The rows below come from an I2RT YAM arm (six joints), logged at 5 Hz.
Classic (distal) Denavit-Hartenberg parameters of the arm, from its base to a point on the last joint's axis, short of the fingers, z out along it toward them. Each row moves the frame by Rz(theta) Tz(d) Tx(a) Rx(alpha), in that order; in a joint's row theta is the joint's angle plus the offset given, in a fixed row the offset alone. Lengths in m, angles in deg.
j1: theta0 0  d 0.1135  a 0.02  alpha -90
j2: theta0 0  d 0  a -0.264  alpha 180
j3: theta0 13.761  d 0  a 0.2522  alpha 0
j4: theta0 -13.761  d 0  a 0.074  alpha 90
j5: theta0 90  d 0  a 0  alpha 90
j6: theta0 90  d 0.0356  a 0  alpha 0
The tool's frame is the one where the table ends.
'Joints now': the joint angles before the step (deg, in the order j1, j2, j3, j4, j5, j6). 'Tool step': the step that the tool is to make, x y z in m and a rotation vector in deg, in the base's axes. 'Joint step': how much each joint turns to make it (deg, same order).
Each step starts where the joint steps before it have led.
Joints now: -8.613 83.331 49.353 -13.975 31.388 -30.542
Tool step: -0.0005 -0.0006 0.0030 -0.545 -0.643 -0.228
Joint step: -0.086 -0.477 0.039 0.321 0.422 -0.228
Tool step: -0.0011 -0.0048 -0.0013 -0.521 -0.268 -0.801
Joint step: -0.926 0.001 -0.510 1.117 0.258 -0.488
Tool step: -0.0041 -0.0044 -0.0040 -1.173 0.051 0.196
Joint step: -0.983 -0.552 -1.812 2.455 0.016 -1.955
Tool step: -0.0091 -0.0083 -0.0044 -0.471 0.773 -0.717
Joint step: -2.024 -1.190 -2.104 1.098 -0.482 -1.603
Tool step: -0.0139 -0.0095 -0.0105 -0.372 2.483 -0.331
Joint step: -2.669 -1.288 -3.304 1.110 -0.950 -2.735
